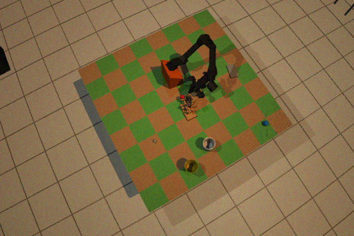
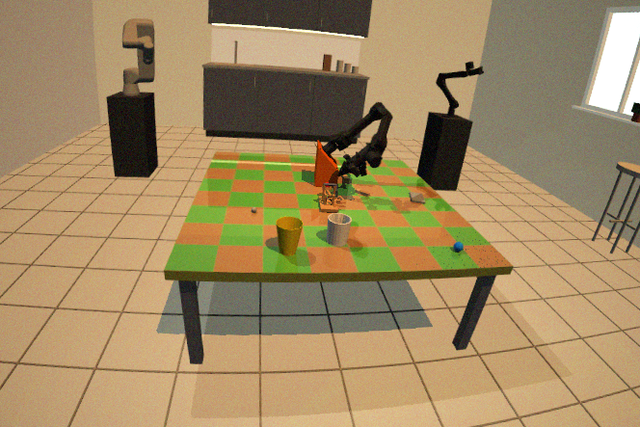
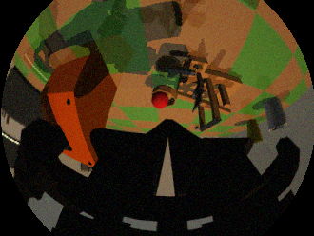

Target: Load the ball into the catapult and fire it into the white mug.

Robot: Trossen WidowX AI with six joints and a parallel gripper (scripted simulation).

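Now: gripper tip 60 mm above the red ball, 40 mm to the left of it and 20 mm past it. From my gripper tip the other things lie so: white mug 400 mm ahead, 90 mm below, 80 mm to the right; then wooden catapult 70 mm below, 50 mm ahead, 30 mm to the right; then wooden block 160 mm to the left, 110 mm below, 60 mm behind.
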